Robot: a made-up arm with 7 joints.
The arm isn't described. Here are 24 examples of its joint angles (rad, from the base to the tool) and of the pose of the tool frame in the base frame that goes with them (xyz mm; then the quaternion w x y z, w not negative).
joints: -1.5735 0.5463 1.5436 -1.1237 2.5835 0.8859 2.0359
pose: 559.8 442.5 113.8 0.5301 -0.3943 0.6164 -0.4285
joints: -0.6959 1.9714 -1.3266 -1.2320 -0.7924 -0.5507 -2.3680
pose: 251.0 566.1 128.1 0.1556 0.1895 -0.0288 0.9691
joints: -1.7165 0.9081 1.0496 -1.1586 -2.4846 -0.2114 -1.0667
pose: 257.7 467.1 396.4 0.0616 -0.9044 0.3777 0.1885
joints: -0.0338 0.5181 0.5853 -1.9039 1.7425 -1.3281 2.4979
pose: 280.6 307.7 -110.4 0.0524 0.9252 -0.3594 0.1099
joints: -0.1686 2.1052 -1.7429 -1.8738 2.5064 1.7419 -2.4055
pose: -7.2 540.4 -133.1 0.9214 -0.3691 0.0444 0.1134
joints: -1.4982 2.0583 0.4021 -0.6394 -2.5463 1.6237 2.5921
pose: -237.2 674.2 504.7 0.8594 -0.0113 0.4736 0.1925
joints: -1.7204 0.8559 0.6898 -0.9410 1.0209 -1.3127 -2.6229
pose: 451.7 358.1 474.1 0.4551 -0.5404 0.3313 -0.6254
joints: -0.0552 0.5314 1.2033 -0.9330 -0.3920 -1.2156 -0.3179
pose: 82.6 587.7 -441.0 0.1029 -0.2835 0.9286 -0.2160
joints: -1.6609 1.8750 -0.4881 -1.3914 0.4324 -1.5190 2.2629
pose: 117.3 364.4 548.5 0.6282 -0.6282 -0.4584 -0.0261
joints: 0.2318 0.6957 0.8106 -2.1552 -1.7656 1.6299 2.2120
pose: 257.8 369.2 14.7 0.6909 0.1516 0.6098 -0.3575
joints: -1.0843 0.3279 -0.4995 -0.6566 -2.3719 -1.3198 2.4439
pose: 692.9 -43.2 -124.6 0.8506 0.2275 -0.4558 0.1304
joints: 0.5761 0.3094 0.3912 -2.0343 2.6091 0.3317 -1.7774
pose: 79.1 254.7 -316.1 0.2890 -0.1703 -0.5832 0.7399
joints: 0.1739 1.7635 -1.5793 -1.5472 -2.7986 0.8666 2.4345
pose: -109.7 582.4 -244.1 0.8035 -0.1161 -0.5693 -0.1295
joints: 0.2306 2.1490 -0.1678 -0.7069 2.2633 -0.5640 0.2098
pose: 265.5 570.2 386.1 0.1346 0.0513 0.7554 -0.6392
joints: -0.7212 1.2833 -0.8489 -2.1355 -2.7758 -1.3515 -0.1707
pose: 410.9 -17.9 34.4 0.0719 -0.0392 0.0286 0.9962
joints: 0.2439 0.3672 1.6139 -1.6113 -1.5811 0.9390 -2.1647
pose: -137.3 480.2 -182.0 0.6006 0.6305 0.4035 -0.2809
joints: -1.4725 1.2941 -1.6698 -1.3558 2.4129 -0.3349 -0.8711
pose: 560.3 173.1 22.3 0.4465 -0.0453 -0.7470 0.4905
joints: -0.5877 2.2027 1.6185 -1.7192 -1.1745 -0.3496 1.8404
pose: -335.4 113.0 540.9 0.4188 0.2402 0.8627 0.1506
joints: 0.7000 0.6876 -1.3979 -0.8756 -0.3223 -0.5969 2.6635
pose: -433.6 139.8 -500.6 0.3819 0.4315 0.4984 0.6477
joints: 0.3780 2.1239 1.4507 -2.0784 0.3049 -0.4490 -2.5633
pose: 114.7 11.1 517.7 0.8014 -0.3230 0.1255 0.4875
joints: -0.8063 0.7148 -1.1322 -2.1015 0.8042 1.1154 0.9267
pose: 286.0 -218.1 -82.1 0.8612 0.0970 -0.3158 0.3863
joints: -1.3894 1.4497 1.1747 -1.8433 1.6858 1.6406 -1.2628
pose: -239.0 424.5 311.6 0.0666 0.0728 0.9949 0.0223
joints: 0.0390 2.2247 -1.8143 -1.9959 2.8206 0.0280 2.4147
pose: -84.2 481.3 -33.3 0.7729 -0.0349 -0.3049 -0.5554
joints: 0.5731 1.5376 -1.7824 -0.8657 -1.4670 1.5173 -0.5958
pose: -366.4 611.2 -86.5 0.0151 0.0242 -0.1415 -0.9895
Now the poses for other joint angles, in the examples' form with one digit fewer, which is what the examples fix.
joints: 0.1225 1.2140 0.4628 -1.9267 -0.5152 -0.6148 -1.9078
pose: 287 377 132 0.419 -0.305 0.490 0.701
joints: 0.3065 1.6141 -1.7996 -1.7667 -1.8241 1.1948 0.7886
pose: -301 409 -277 0.552 0.086 -0.739 -0.376
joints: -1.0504 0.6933 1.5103 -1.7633 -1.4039 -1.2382 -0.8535
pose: 116 556 96 0.429 -0.627 0.586 0.280
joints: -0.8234 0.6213 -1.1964 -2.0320 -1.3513 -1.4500 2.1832
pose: 382 -225 -156 0.846 -0.293 -0.186 -0.404
